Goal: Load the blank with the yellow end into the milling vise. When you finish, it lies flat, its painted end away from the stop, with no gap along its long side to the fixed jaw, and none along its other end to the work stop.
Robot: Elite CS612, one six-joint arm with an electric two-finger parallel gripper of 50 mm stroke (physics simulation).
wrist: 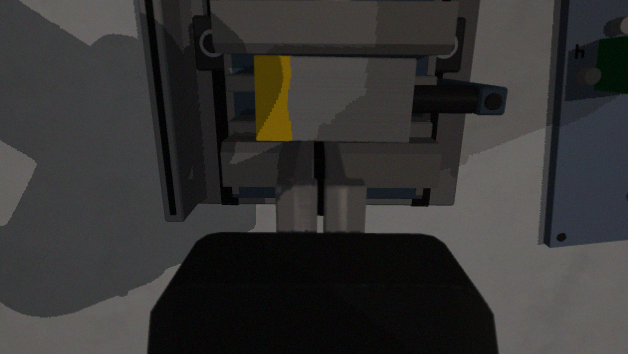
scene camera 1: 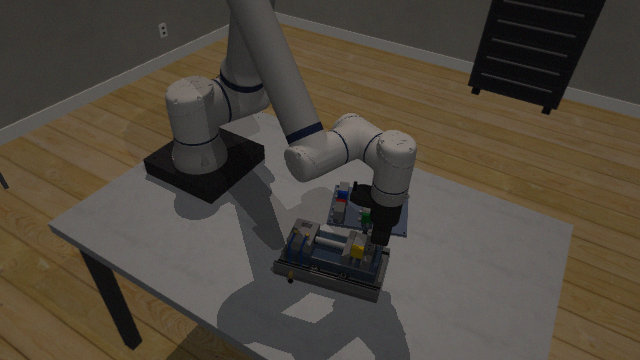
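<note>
The blank with the yellow end [scene camera 1: 357, 251] [wrist: 350, 100] lies flat between the vise jaws. Its painted end points left in the wrist view; its plain end meets the black rod of the work stop [wrist: 445, 99], with no gap visible. Its near long side runs along the fixed jaw [wrist: 400, 165], with no gap visible from above. The moving jaw [wrist: 330, 25] is very close to its other long side; contact cannot be told. My gripper [scene camera 1: 381, 243] [wrist: 318, 162] is shut and empty, at the fixed jaw's side of the vise, beside the blank. Finger height above the jaw is unclear.
The milling vise [scene camera 1: 327, 287] stands on the table [scene camera 1: 475, 280]. Behind it lies a blue-grey board [scene camera 1: 397, 229] [wrist: 590, 200] with a green-marked block [scene camera 1: 366, 216] [wrist: 612, 65], a blue-marked block [scene camera 1: 343, 192] and a red-marked block [scene camera 1: 340, 210]. The robot base is at the back left.
</note>
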